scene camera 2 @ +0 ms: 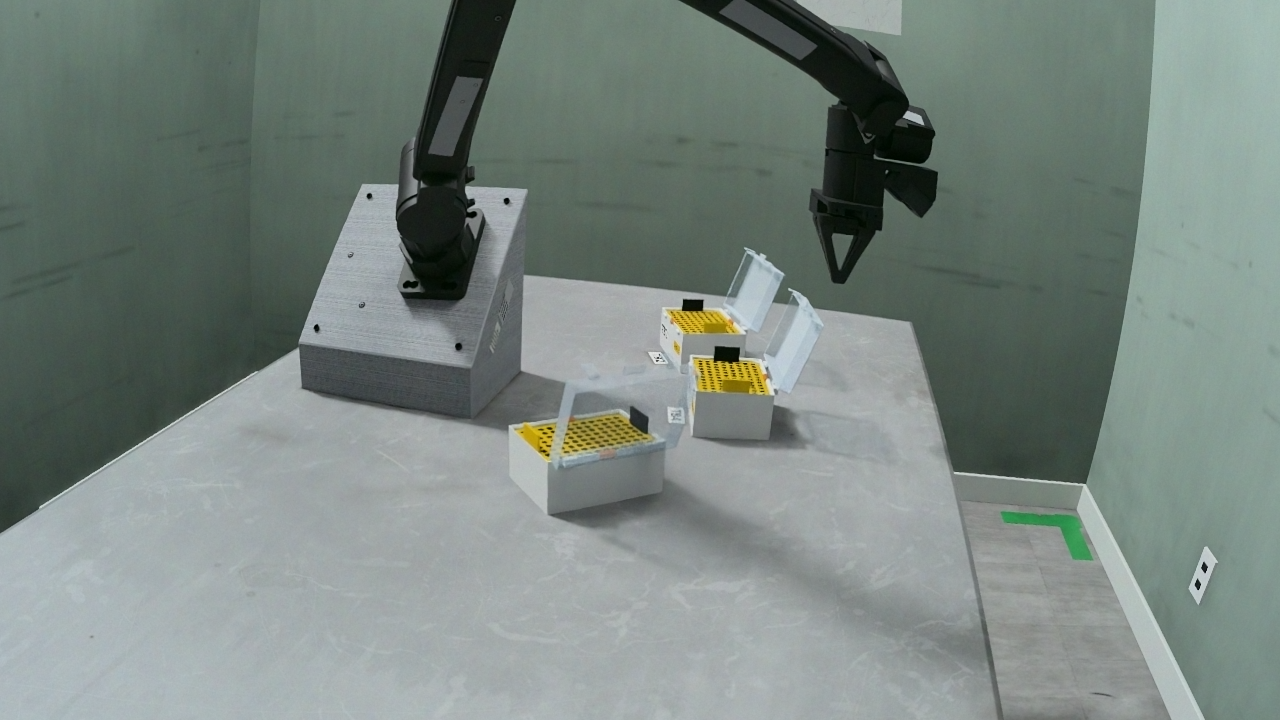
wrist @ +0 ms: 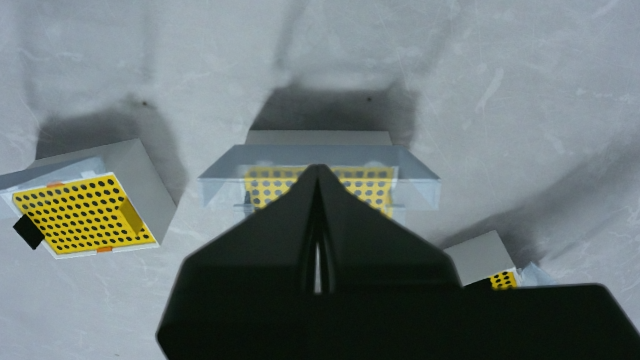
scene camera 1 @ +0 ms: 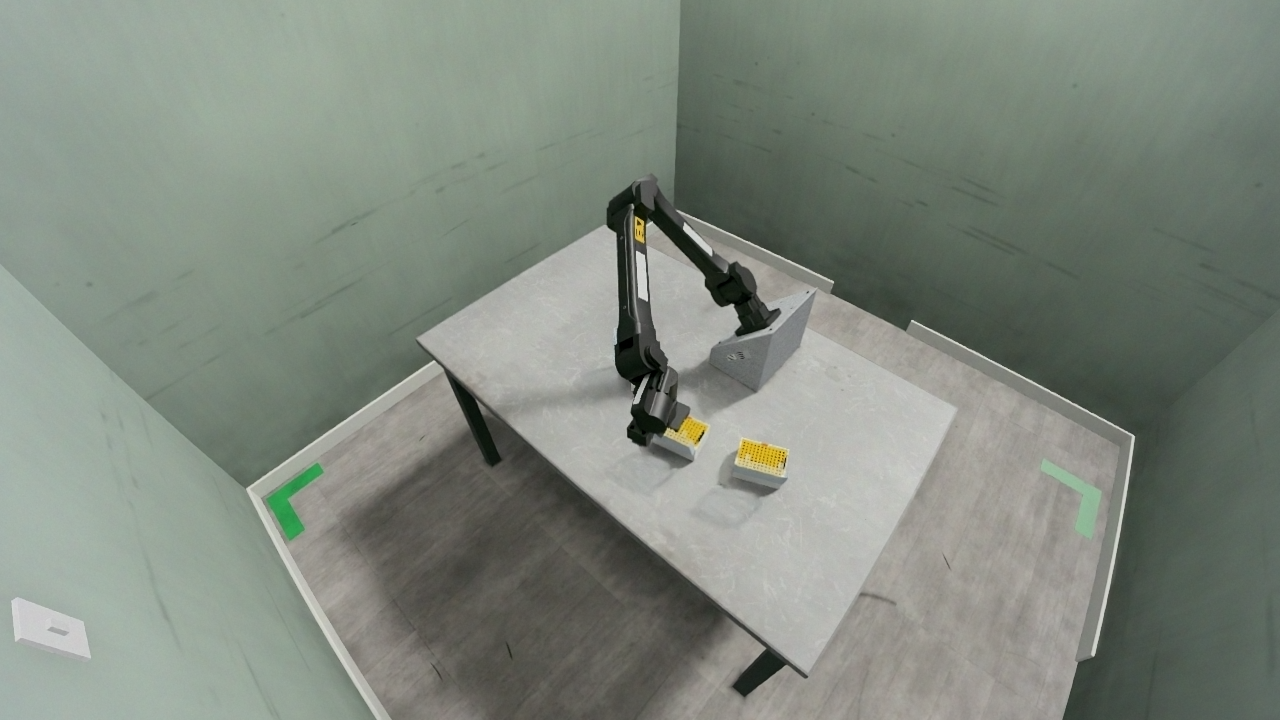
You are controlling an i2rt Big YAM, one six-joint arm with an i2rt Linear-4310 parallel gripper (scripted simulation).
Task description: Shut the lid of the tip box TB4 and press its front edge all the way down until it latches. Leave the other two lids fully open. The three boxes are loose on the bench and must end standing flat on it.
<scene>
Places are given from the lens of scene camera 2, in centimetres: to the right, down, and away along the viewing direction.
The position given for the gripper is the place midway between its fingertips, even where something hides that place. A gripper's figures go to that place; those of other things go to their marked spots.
gripper (scene camera 2: 838, 283): 22, -9, 99
tip box (scene camera 2: 729, 415): 10, 6, 97
</scene>
